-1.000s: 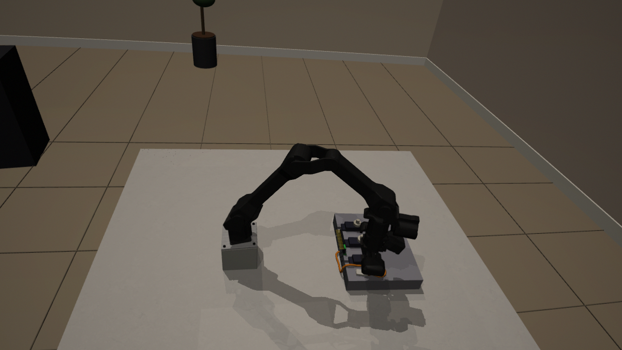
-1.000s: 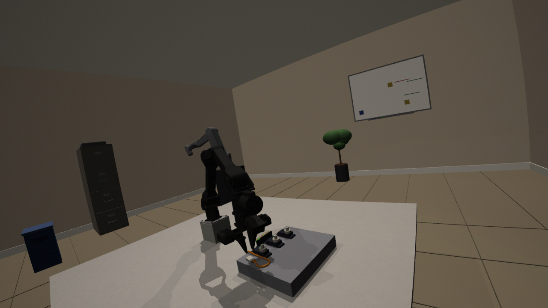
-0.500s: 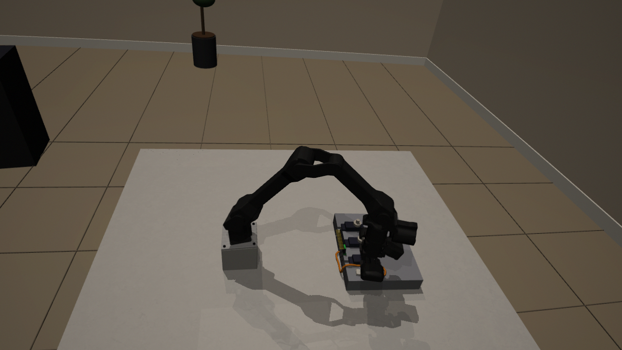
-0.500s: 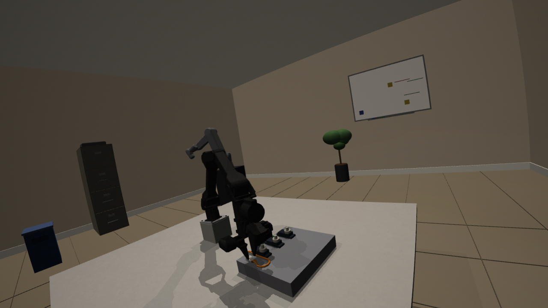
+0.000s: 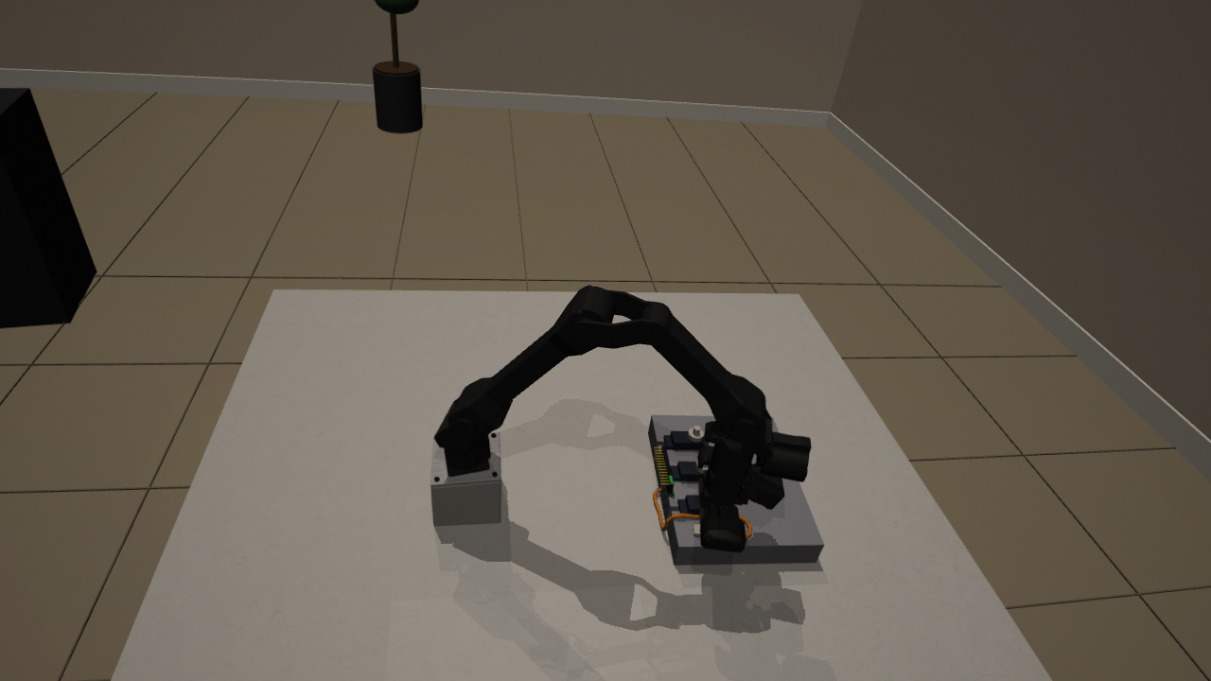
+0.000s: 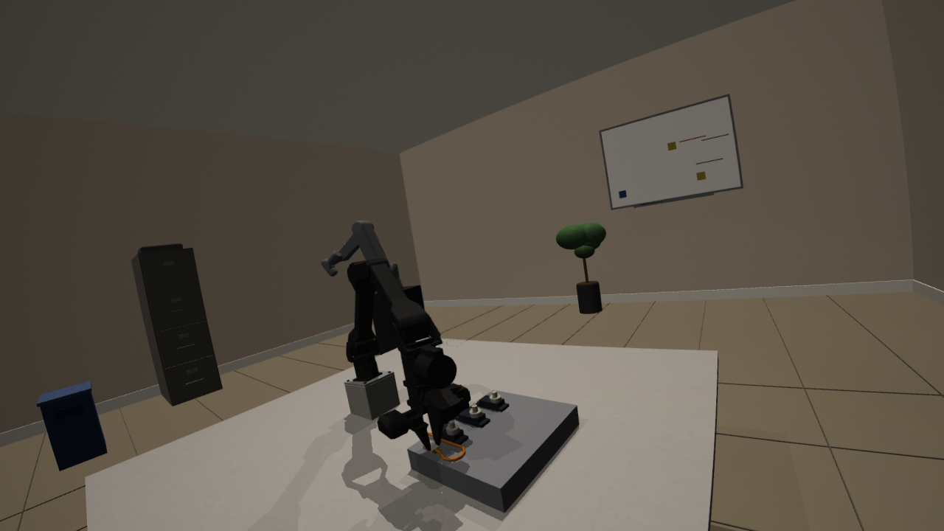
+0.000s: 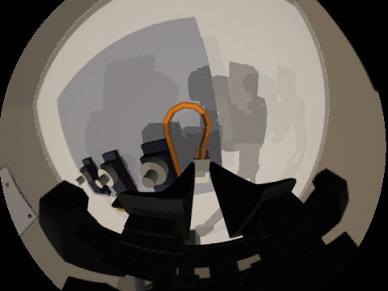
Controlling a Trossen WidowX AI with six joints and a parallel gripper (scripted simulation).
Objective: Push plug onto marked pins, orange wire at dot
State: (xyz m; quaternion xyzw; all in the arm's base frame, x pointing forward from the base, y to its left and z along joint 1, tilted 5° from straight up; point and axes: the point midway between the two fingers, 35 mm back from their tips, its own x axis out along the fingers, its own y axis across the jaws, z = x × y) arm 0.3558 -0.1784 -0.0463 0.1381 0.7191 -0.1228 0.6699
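The green mark lies 30 mm behind my gripper tip, 100 mm to the left of it and 20 mm above it. The rest, counted from my gripper tip: grey holder 130 mm ahead, 100 mm to the left, 30 mm below; then pin row 30 mm behind, 130 mm to the left, 10 mm above.
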